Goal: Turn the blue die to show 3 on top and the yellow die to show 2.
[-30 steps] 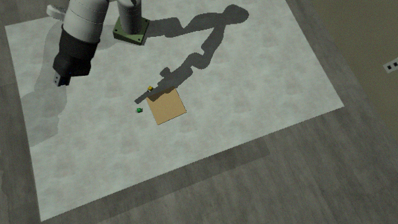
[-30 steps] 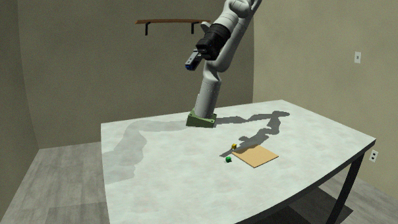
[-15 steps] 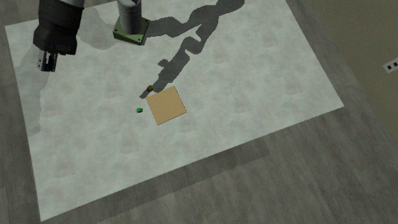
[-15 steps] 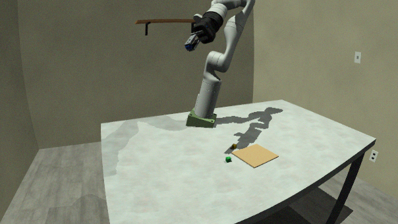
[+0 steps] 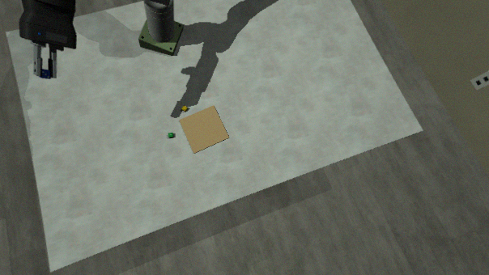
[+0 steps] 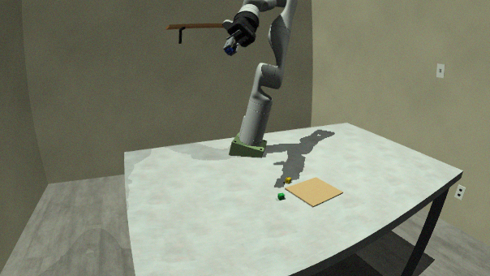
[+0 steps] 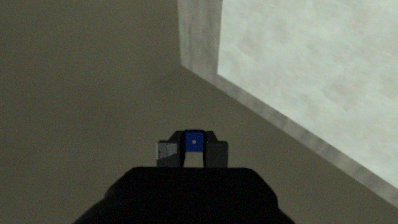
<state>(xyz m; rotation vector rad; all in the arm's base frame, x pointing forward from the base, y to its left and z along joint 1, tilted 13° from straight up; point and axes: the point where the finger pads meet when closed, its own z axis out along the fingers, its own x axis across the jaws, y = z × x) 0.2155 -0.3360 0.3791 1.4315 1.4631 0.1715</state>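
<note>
The green die lies 420 mm below my hand, 110 mm to the left of it and 90 mm ahead of it. The rest, counted from my hand: yellow die 420 mm below, 200 mm to the left, 20 mm ahead; tan mat 430 mm below, 230 mm to the left, 130 mm ahead; blue die 10 mm to the right, 10 mm below, 10 mm ahead.
</note>
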